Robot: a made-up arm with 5 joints.
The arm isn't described. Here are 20 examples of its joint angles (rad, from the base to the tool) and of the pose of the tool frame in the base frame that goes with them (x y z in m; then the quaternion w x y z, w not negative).
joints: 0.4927 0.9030 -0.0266 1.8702 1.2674
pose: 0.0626 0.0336 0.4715 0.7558 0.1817 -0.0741 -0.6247
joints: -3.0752 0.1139 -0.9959 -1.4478 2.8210
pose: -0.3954 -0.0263 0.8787 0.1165 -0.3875 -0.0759 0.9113
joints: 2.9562 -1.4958 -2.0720 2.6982 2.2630
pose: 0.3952 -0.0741 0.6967 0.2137 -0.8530 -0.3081 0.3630
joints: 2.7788 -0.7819 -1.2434 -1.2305 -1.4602
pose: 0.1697 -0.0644 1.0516 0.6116 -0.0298 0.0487 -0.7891
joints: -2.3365 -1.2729 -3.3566 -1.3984 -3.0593
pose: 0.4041 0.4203 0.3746 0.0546 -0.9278 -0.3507 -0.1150
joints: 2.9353 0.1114 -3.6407 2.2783 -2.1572
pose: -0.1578 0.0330 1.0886 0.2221 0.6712 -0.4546 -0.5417
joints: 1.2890 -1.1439 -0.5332 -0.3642 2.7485
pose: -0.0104 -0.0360 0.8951 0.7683 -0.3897 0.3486 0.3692
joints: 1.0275 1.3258 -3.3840 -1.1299 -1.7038
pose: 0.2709 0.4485 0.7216 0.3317 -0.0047 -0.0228 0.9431
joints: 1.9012 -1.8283 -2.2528 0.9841 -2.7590
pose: 0.2600 -0.7581 0.6067 0.4158 -0.0153 0.0162 0.9092
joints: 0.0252 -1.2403 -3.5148 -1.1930 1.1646
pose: -0.5835 -0.0147 0.3496 0.0935 0.8303 -0.5318 -0.1381
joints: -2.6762 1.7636 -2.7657 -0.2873 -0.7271
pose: -0.7538 -0.3785 0.1937 0.5958 0.4488 -0.6614 -0.0784
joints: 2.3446 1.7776 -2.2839 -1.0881 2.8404
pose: -0.5165 0.5286 0.1309 0.3734 -0.6774 0.1714 0.6102
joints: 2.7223 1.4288 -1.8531 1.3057 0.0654
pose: -0.5174 0.2306 -0.0390 0.4199 0.2171 0.8780 -0.0751
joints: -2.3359 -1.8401 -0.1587 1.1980 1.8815
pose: 0.0331 0.0345 0.4794 0.0878 -0.4718 -0.7909 0.3798
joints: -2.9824 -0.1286 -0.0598 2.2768 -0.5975
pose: 0.0581 0.0093 0.5576 0.8438 -0.1857 0.4670 -0.1879
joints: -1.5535 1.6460 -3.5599 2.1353 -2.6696
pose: 0.0128 -0.7389 0.2299 0.0947 -0.8431 -0.5263 -0.0569
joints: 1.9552 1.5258 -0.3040 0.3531 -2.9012
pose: -0.0270 0.0669 0.0552 0.3228 0.5336 -0.4618 0.6308
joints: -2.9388 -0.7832 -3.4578 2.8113 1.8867
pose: 0.3352 0.0689 0.9104 0.3291 -0.5633 -0.5030 0.5669
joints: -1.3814 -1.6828 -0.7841 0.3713 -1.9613
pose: -0.0493 0.2570 0.8258 0.8620 0.4786 0.1428 -0.0870
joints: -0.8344 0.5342 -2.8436 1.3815 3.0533
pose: 0.4292 -0.4735 0.9360 0.4007 0.3259 0.8328 -0.1992
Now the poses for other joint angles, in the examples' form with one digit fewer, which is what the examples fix.
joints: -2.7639 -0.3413 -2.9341 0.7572 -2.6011
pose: 0.157 0.062 1.261 0.422 0.306 -0.025 -0.853
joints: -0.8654 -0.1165 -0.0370 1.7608 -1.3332
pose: -0.018 0.021 0.469 0.641 -0.675 -0.161 0.327
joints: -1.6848 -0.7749 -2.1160 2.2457 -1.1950
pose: 0.007 0.057 0.966 0.314 0.920 -0.230 0.041
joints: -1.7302 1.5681 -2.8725 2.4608 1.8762
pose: -0.098 -0.607 0.116 0.040 -0.193 -0.815 -0.545
